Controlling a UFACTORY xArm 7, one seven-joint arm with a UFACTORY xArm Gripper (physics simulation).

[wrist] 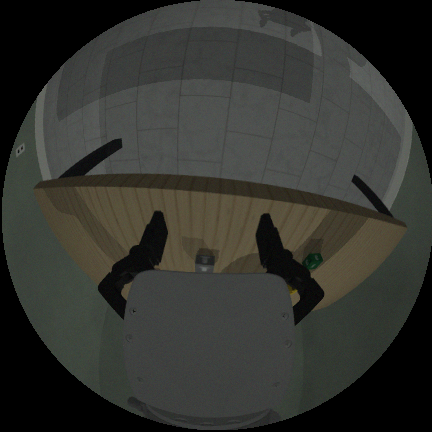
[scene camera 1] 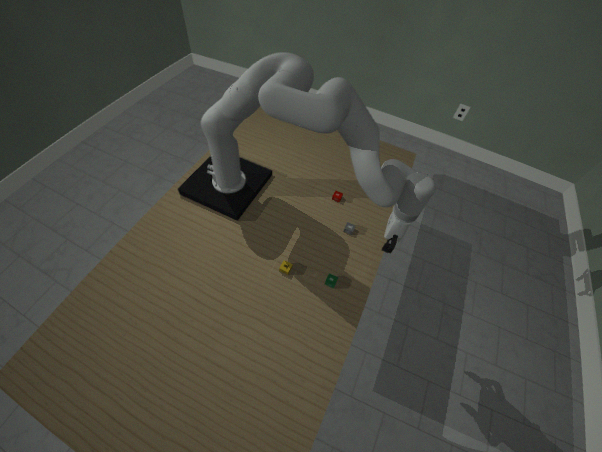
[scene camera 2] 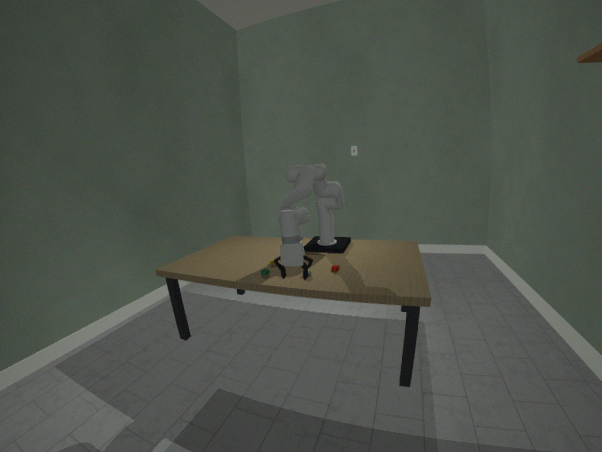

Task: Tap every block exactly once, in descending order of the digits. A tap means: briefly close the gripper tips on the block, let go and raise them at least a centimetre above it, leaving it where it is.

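A grey block (scene camera 1: pixel 350 228) (scene camera 2: pixel 309 274) (wrist: pixel 204 263) sits near the table's far-side edge, partly behind a finger in the scene camera 2 view. A green block (scene camera 1: pixel 331 280) (scene camera 2: pixel 265 272) (wrist: pixel 313 261), a red block (scene camera 1: pixel 337 196) (scene camera 2: pixel 335 268) and a yellow block (scene camera 1: pixel 285 267) (scene camera 2: pixel 272 262) (wrist: pixel 291 289) stand apart from it. The yellow one is mostly hidden in the wrist view, where the red one does not show. The digits are too small or dark to read. My gripper (scene camera 1: pixel 389 246) (scene camera 2: pixel 294 276) (wrist: pixel 211 222) is open and empty, raised near the table edge close to the grey block.
The wooden table (scene camera 1: pixel 200 325) (scene camera 2: pixel 380 255) (wrist: pixel 210 192) bears the blocks and the arm's black base plate (scene camera 1: pixel 255 172) (scene camera 2: pixel 312 246). The arm's shadow falls across the grey block's surroundings. The table edge and the tiled floor beyond show past the fingertips in the wrist view.
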